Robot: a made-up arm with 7 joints.
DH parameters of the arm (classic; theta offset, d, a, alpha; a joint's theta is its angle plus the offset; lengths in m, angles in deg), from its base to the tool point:
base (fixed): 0 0 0 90
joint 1: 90 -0.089 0 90
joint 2: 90 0 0 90
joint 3: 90 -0.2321 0 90
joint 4: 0 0 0 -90
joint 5: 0 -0.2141 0 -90
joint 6: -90 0 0 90
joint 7: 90 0 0 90
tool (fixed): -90 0 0 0
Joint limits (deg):
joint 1: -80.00..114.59
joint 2: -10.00..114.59
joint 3: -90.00..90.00
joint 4: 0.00..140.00
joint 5: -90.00..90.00
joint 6: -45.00..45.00
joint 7: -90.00..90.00
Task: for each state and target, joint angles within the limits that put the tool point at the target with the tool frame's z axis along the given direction. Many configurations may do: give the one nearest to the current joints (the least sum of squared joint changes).
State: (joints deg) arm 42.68 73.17 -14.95 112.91 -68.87 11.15 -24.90
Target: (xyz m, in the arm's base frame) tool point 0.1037 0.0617 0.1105 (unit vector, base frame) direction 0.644 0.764 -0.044
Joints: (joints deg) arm 90.88 36.57 -37.88 139.88 -81.04 -14.49 -27.15
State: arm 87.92 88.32 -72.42 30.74 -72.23 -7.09 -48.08
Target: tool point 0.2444 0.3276 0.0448 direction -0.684 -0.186 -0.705
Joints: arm 83.75 80.99 -70.21 79.00 -47.13 29.75 -16.08
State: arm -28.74 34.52 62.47 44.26 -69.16 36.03 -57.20
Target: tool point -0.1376 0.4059 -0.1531 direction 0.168 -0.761 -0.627
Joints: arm -48.63 26.67 82.87 64.31 -58.37 32.93 -34.11
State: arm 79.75 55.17 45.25 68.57 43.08 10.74 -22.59
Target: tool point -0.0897 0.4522 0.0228 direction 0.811 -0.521 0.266
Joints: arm 95.29 72.43 80.87 65.78 33.91 -18.58 -11.42
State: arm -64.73 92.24 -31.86 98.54 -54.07 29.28 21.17
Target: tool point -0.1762 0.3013 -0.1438 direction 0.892 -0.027 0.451
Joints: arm -80.00 85.94 -58.75 91.68 -44.26 -5.01 15.22
